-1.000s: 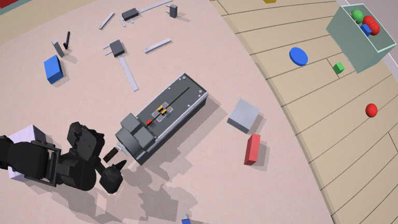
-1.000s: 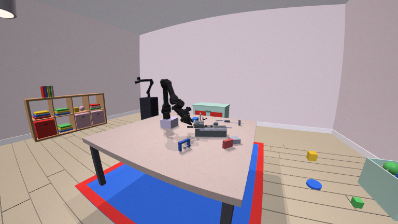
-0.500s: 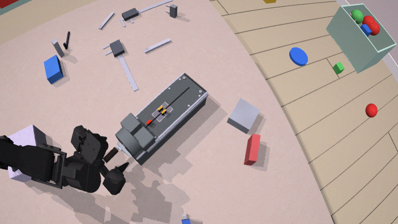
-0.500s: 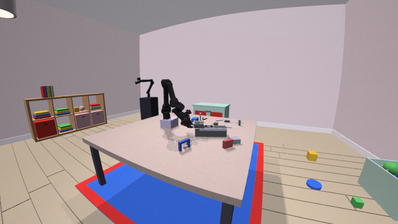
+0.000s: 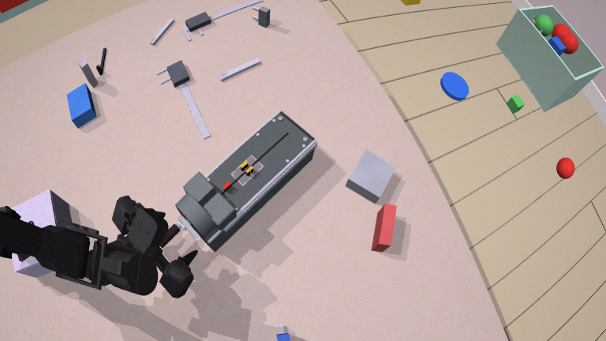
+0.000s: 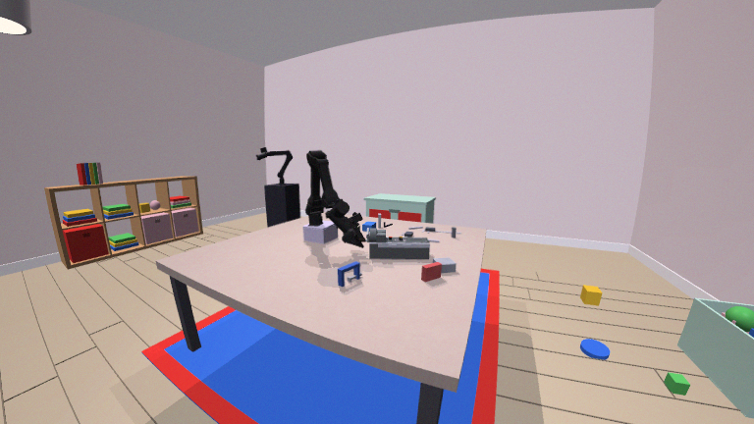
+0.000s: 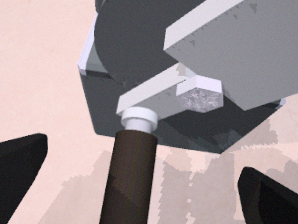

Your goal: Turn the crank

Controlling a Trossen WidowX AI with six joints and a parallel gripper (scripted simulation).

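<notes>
My gripper tip is now 120 mm short of the red pointer, 20 mm to the right of it and 30 mm below it. The rest, counted from my gripper tip: dark brown crank handle (20 mm behind, 20 mm above); red block (320 mm ahead, 180 mm to the right, 20 mm below); grey block (360 mm ahead, 80 mm to the right, 30 mm below).
</notes>
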